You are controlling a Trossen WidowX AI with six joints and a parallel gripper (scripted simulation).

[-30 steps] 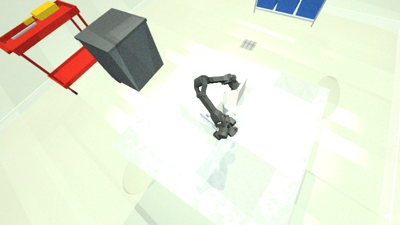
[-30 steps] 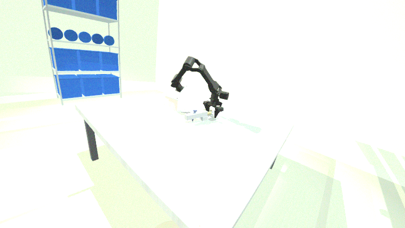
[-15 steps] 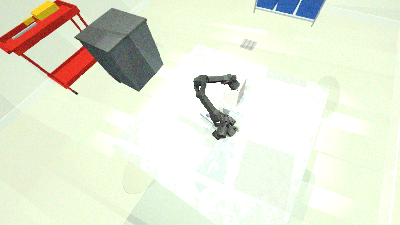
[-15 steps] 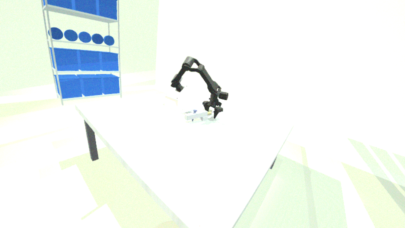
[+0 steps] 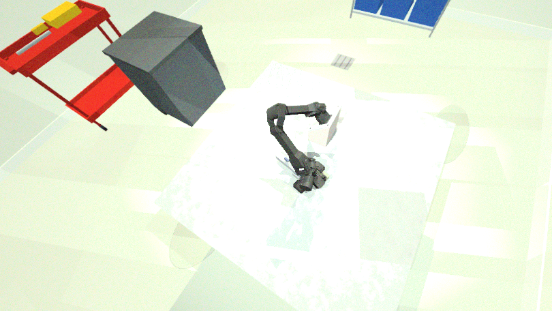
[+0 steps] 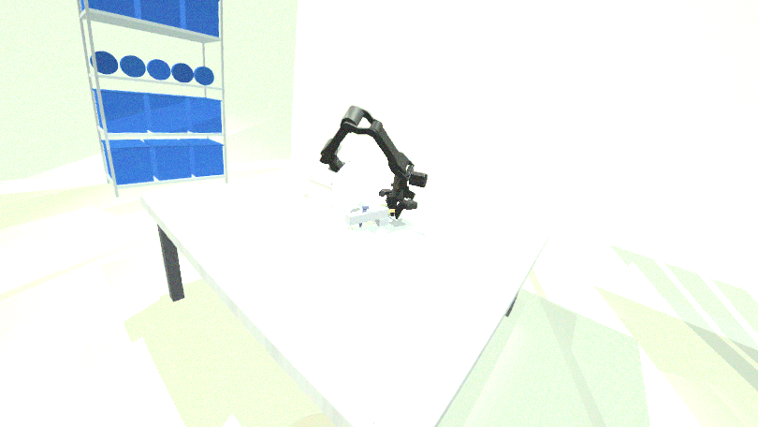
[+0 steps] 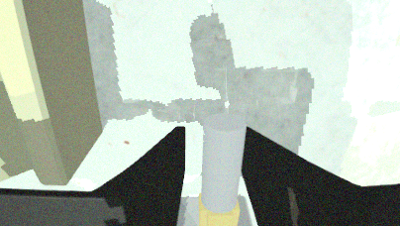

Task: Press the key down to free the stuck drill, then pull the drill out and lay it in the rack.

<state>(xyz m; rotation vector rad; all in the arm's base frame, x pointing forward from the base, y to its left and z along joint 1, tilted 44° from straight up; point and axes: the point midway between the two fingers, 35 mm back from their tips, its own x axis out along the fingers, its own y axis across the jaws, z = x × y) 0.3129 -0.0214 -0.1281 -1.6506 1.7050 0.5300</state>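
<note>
The drill is 1 cm behind my gripper tip, 4 cm to the right of it and 3 cm above it. The rest, counted from my gripper tip: small blue key (3 cm behind, 16 cm to the right, 4 cm above); then pale holder block (3 cm behind, 14 cm to the right, 2 cm above); then olive block (7 cm behind, 4 cm to the left, 1 cm above).
</note>
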